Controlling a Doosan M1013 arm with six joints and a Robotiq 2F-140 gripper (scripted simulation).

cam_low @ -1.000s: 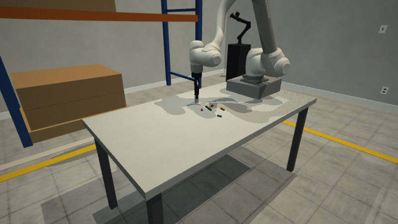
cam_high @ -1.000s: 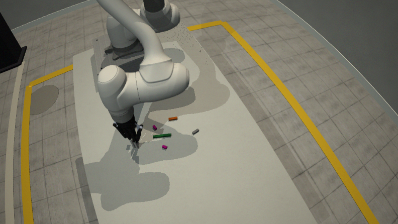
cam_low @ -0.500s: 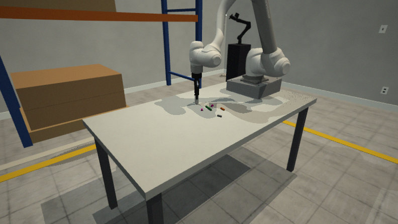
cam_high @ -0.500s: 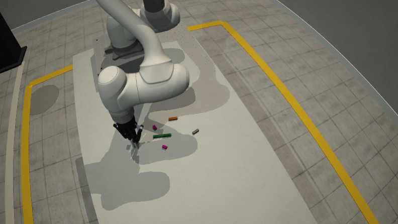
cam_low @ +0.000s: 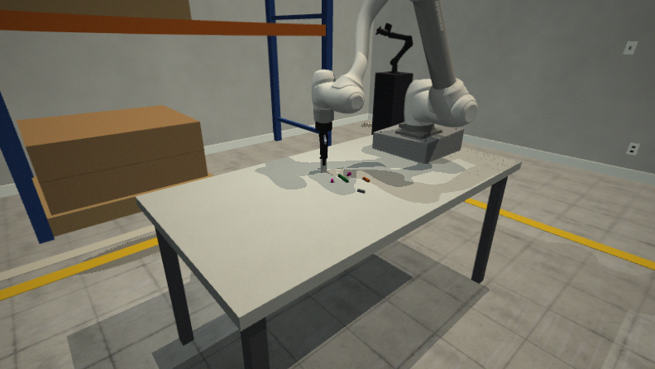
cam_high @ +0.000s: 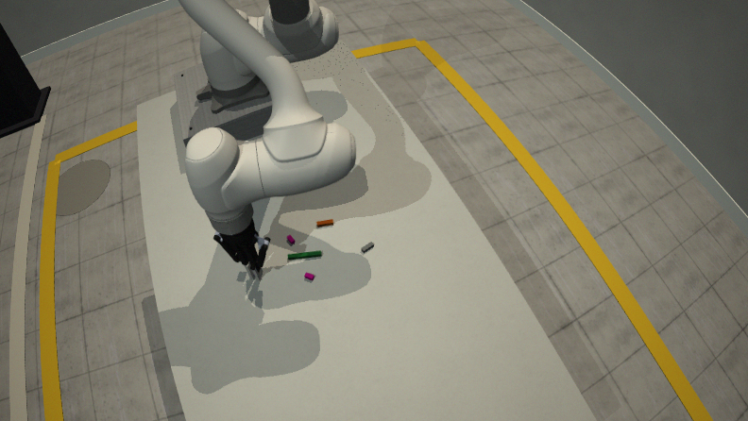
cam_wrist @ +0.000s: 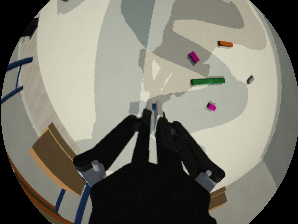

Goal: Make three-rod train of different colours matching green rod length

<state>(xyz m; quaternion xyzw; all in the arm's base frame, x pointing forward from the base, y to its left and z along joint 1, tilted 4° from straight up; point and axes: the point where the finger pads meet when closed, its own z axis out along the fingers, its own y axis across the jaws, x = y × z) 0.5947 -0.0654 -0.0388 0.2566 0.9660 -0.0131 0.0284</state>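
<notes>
Right now the small blue rod is 3 cm below my hand. Also, from my hand: grey rod: 27 cm to the left, 3 cm below, 1 cm ahead; green rod: 12 cm to the left, 3 cm below, 1 cm behind; orange rod: 20 cm to the left, 9 cm behind, 3 cm below.
</notes>
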